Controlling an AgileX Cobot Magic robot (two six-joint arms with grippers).
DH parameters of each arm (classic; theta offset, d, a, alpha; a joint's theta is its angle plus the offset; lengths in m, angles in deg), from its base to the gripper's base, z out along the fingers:
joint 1: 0 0.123 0 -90
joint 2: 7.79 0 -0.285 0
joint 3: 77.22 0 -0.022 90
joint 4: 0 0.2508 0 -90
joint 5: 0 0 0.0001 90
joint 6: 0 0.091 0 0
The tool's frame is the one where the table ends.
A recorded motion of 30 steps. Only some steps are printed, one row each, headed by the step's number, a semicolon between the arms.
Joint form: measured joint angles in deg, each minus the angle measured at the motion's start. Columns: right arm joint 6, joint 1, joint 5, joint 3, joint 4, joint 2; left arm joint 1, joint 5, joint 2, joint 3, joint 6, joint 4.
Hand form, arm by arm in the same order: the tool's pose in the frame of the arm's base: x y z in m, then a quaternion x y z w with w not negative. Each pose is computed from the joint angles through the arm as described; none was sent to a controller.
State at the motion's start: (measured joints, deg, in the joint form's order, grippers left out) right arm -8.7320 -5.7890 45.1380 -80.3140 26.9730 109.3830; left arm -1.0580 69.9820 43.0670 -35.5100 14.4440 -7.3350
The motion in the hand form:
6: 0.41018 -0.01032 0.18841 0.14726 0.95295 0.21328 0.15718; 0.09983 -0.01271 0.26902 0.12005 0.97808 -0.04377 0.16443
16: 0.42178 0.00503 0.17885 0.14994 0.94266 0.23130 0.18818; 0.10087 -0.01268 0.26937 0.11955 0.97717 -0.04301 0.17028
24: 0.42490 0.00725 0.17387 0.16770 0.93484 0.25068 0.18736; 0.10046 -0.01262 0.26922 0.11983 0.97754 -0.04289 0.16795
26: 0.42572 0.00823 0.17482 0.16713 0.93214 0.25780 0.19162; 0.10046 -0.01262 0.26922 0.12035 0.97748 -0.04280 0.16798
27: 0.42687 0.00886 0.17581 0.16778 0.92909 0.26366 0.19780; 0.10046 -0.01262 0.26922 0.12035 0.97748 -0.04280 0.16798
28: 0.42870 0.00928 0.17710 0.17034 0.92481 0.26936 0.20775; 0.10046 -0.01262 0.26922 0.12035 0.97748 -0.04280 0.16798
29: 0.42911 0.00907 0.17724 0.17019 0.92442 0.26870 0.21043; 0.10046 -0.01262 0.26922 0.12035 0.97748 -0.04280 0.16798
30: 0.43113 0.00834 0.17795 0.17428 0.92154 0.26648 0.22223; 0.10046 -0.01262 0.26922 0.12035 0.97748 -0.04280 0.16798
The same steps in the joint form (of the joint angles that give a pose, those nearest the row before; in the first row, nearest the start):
6: -0.35 -0.73 1.34 0.00 6.42 4.23; 0.00 -0.79 0.00 0.00 0.00 0.00
16: -3.23 1.38 -4.11 0.00 11.80 6.18; 0.00 -1.48 0.00 0.00 0.00 0.00
24: -3.93 1.38 -4.66 0.00 15.47 7.16; 0.00 -1.21 0.00 0.00 0.00 0.05
26: -5.08 1.38 -4.80 0.00 17.00 7.16; 0.00 -1.21 0.00 0.00 0.06 0.05
27: -6.13 1.38 -5.21 0.00 18.48 7.17; 0.00 -1.21 0.00 0.00 0.06 0.05
28: -7.32 1.39 -6.07 0.00 20.26 7.17; 0.00 -1.21 0.00 0.00 0.06 0.05
29: -7.53 1.39 -6.36 0.00 20.39 7.17; 0.00 -1.21 0.00 0.00 0.06 0.05
30: -7.93 1.43 -7.82 0.00 21.04 7.17; 0.00 -1.21 0.00 0.00 0.06 0.05

